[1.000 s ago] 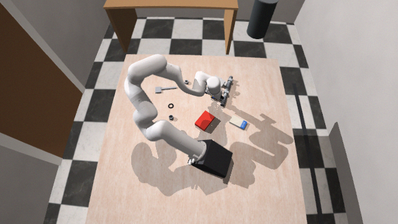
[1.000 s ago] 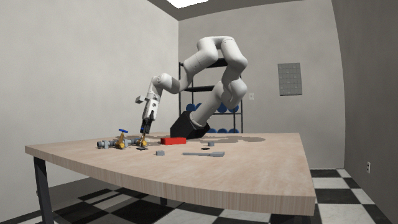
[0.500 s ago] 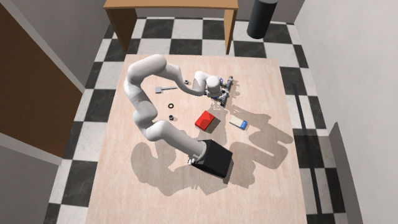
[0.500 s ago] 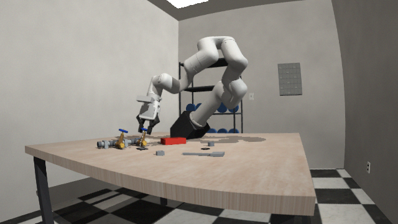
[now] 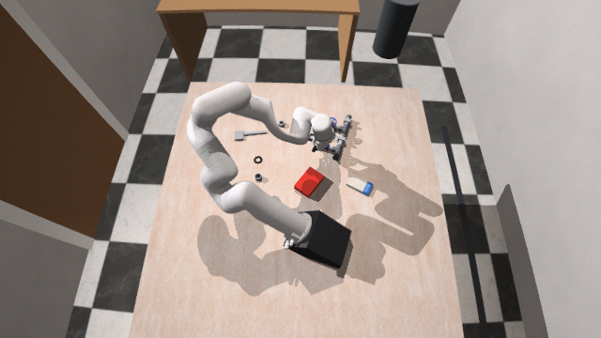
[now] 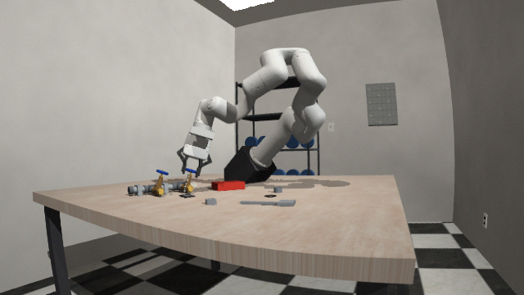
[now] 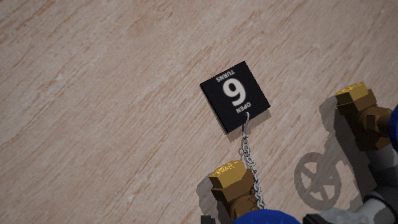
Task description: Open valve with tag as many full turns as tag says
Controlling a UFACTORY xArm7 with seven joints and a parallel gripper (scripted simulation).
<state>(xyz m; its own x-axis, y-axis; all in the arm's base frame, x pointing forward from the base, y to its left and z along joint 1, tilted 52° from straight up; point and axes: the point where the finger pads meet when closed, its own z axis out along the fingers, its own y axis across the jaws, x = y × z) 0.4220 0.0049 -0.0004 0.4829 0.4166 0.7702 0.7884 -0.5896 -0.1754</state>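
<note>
Now: hand 7 cm short of the black tag, 6 cm to the right of it and 8 cm above it. Round my hand: red block: 17 cm behind, 2 cm to the left, 7 cm below; white box: 12 cm behind, 20 cm to the right, 8 cm below; grey flat tool: 39 cm to the left, 8 cm below.
</note>
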